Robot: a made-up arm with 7 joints. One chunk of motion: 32 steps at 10 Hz.
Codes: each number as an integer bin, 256 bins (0 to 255) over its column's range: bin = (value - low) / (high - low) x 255, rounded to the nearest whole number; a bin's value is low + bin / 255 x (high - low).
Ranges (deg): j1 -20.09..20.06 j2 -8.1..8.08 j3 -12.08..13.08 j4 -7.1..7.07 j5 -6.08..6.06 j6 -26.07..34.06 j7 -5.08..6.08
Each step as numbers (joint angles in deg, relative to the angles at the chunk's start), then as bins.
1 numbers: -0.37 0.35 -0.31 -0.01 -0.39 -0.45 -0.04
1 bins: 125 133 119 128 120 109 115
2 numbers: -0.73 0.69 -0.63 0.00 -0.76 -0.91 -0.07
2 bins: 123 139 116 128 112 107 114
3 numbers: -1.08 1.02 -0.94 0.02 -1.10 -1.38 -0.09
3 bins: 121 144 113 128 105 105 114
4 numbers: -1.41 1.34 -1.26 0.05 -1.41 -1.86 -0.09
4 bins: 119 149 110 129 98 103 114
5 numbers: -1.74 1.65 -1.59 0.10 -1.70 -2.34 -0.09
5 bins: 117 154 106 130 92 101 114
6 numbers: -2.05 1.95 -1.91 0.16 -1.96 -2.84 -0.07
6 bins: 115 158 103 131 87 99 114
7 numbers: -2.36 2.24 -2.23 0.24 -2.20 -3.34 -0.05
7 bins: 113 163 100 132 81 96 115
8 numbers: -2.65 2.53 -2.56 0.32 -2.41 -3.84 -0.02
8 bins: 111 168 96 134 77 94 116
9 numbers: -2.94 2.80 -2.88 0.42 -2.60 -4.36 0.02
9 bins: 109 172 93 135 73 92 117
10 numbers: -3.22 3.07 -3.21 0.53 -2.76 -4.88 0.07
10 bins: 107 176 90 137 70 90 118
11 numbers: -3.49 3.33 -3.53 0.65 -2.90 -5.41 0.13
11 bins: 105 180 87 139 67 88 119
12 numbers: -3.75 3.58 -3.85 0.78 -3.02 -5.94 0.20
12 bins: 104 184 83 142 64 85 121
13 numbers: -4.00 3.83 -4.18 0.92 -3.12 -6.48 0.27
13 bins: 102 188 80 144 62 83 122
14 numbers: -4.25 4.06 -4.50 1.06 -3.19 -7.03 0.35
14 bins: 101 192 77 147 61 81 124
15 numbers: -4.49 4.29 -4.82 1.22 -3.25 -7.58 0.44
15 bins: 99 195 74 150 59 78 126
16 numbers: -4.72 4.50 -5.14 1.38 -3.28 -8.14 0.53
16 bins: 98 199 70 153 59 76 128
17 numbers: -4.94 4.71 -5.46 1.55 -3.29 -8.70 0.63
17 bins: 96 202 67 156 59 74 130
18 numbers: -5.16 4.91 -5.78 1.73 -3.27 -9.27 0.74
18 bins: 95 205 64 159 59 71 133
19 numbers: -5.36 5.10 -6.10 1.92 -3.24 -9.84 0.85
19 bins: 94 208 61 162 60 69 135
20 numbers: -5.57 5.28 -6.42 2.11 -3.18 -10.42 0.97
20 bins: 92 211 57 166 61 66 138
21 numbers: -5.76 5.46 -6.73 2.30 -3.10 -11.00 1.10
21 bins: 91 214 54 169 63 64 141
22 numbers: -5.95 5.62 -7.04 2.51 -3.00 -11.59 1.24
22 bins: 90 216 51 173 65 61 144
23 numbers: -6.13 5.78 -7.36 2.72 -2.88 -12.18 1.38
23 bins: 89 219 48 177 67 59 148
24 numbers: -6.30 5.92 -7.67 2.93 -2.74 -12.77 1.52
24 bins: 88 221 45 180 70 56 151
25 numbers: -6.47 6.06 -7.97 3.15 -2.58 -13.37 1.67
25 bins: 87 223 42 184 74 54 154
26 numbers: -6.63 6.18 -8.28 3.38 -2.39 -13.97 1.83
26 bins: 85 225 39 189 78 51 158
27 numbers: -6.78 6.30 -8.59 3.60 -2.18 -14.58 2.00
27 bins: 85 227 35 193 82 49 162
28 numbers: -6.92 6.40 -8.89 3.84 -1.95 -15.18 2.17
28 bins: 84 229 32 197 87 46 166
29 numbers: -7.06 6.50 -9.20 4.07 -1.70 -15.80 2.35
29 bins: 83 230 29 201 92 44 170
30 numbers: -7.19 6.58 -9.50 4.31 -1.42 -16.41 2.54
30 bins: 82 231 26 205 98 41 174
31 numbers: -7.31 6.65 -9.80 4.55 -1.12 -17.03 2.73
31 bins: 81 232 23 210 104 38 178
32 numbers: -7.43 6.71 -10.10 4.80 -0.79 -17.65 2.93
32 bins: 80 233 20 214 111 36 183
